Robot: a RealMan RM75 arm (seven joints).
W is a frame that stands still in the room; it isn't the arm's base.
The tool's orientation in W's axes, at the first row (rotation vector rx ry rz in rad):
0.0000 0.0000 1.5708
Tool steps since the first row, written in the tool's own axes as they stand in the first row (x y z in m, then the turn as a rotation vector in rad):
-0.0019 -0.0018 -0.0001 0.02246 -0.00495 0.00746
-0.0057 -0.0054 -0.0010 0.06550 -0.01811 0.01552
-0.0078 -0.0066 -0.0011 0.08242 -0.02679 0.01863
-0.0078 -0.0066 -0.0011 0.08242 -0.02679 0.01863
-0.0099 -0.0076 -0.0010 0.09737 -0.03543 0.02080
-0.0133 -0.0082 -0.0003 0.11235 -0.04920 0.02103
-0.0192 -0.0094 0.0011 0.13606 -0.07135 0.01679
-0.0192 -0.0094 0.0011 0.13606 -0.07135 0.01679
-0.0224 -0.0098 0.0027 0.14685 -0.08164 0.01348
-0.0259 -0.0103 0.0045 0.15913 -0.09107 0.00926
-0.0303 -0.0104 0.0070 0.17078 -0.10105 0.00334
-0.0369 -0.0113 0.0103 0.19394 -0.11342 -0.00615
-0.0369 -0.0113 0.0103 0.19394 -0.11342 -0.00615
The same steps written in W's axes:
0.0018 -0.0019 -0.0001 0.00495 0.02246 0.00746
0.0054 -0.0057 -0.0010 0.01811 0.06550 0.01552
0.0066 -0.0078 -0.0011 0.02679 0.08242 0.01863
0.0066 -0.0078 -0.0011 0.02679 0.08242 0.01863
0.0076 -0.0099 -0.0010 0.03543 0.09737 0.02080
0.0082 -0.0133 -0.0003 0.04920 0.11235 0.02103
0.0094 -0.0192 0.0011 0.07135 0.13606 0.01679
0.0094 -0.0192 0.0011 0.07135 0.13606 0.01679
0.0098 -0.0224 0.0027 0.08164 0.14685 0.01348
0.0103 -0.0259 0.0045 0.09107 0.15913 0.00926
0.0104 -0.0303 0.0070 0.10105 0.17078 0.00334
0.0113 -0.0369 0.0103 0.11342 0.19394 -0.00615
0.0113 -0.0369 0.0103 0.11342 0.19394 -0.00615

